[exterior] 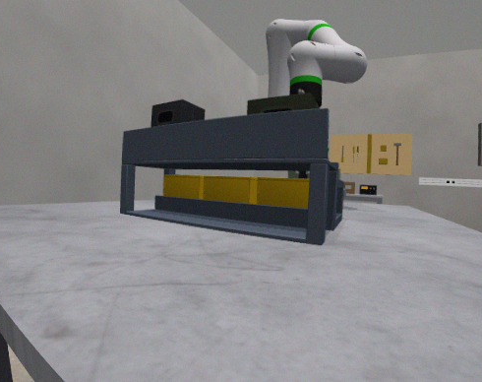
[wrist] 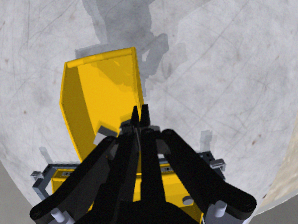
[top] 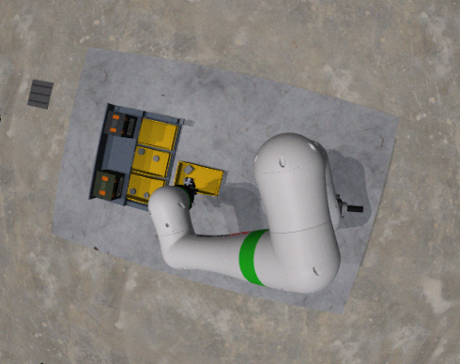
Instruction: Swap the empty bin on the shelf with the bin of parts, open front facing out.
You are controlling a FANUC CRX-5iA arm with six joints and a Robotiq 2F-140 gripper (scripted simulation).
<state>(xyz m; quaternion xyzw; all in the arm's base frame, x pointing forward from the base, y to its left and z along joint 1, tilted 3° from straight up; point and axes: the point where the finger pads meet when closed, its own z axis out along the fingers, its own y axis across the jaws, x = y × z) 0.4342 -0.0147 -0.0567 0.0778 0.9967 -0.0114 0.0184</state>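
The grey part lies 3 cm ahead of my hand, 8 cm to the right of it and 6 cm below it. Also, from my hand: dark shelf 23 cm ahead, 10 cm to the right, 2 cm below; then black box 28 cm ahead, 23 cm to the right, 8 cm above.
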